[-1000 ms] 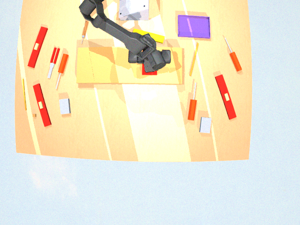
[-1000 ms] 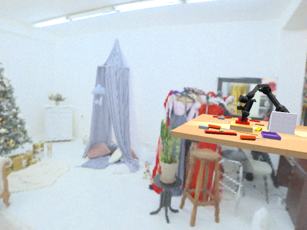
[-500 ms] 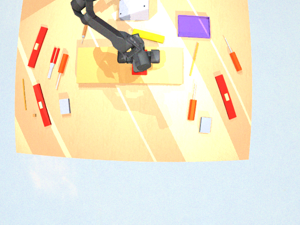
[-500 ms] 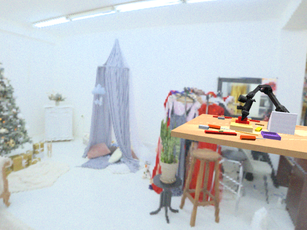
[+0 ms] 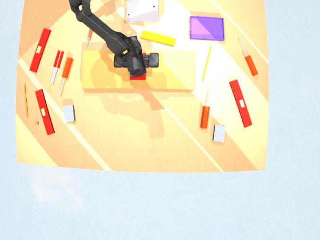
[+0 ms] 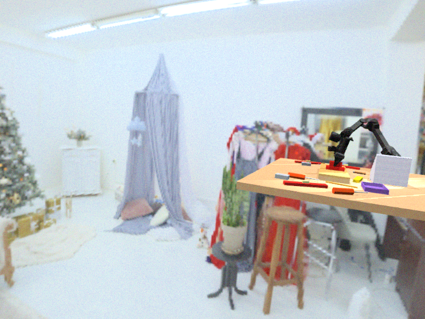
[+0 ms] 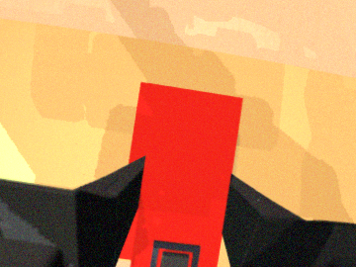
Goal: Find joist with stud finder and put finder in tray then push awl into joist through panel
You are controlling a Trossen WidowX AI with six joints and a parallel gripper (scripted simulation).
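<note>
The purple tray lies 200 mm behind my gripper tip, 330 mm to the left of it and 50 mm below it. Round my gripper tip: red stud finder (20 mm behind, 20 mm above); yellow block (150 mm behind, 90 mm to the left, 60 mm below); awl (180 mm behind, 240 mm to the right, 60 mm below).
</note>
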